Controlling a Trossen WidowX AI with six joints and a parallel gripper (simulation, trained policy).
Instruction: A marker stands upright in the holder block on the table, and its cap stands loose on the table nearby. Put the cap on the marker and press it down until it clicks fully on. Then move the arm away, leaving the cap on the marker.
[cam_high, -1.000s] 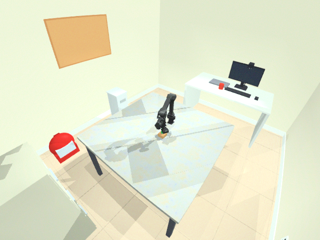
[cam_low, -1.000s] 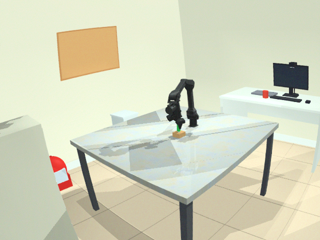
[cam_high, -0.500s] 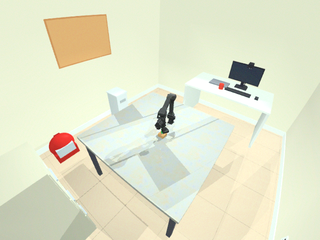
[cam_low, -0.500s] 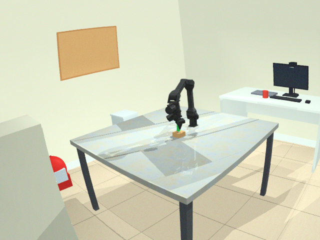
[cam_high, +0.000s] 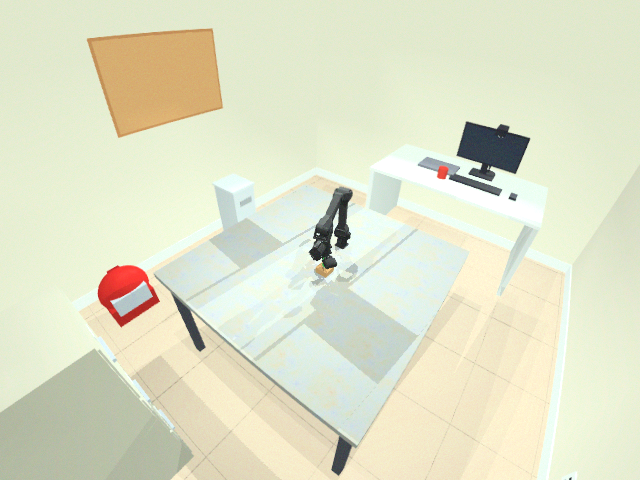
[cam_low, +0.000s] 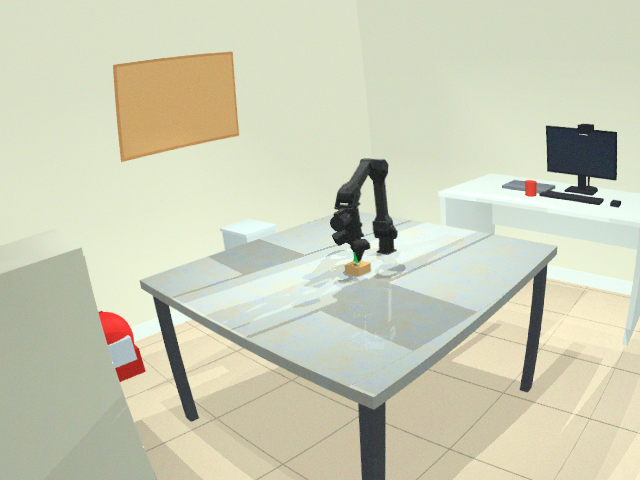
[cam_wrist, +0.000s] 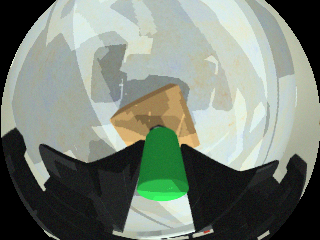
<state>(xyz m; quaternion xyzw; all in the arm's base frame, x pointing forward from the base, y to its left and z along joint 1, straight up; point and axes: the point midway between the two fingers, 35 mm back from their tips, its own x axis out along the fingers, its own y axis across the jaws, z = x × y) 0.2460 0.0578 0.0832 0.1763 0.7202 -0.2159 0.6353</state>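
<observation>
Now: gripper tip 20 mm below the green cap. From my gripper tip the other things lie so: tan holder block: 30 mm below; white marker: 20 mm above.
</observation>
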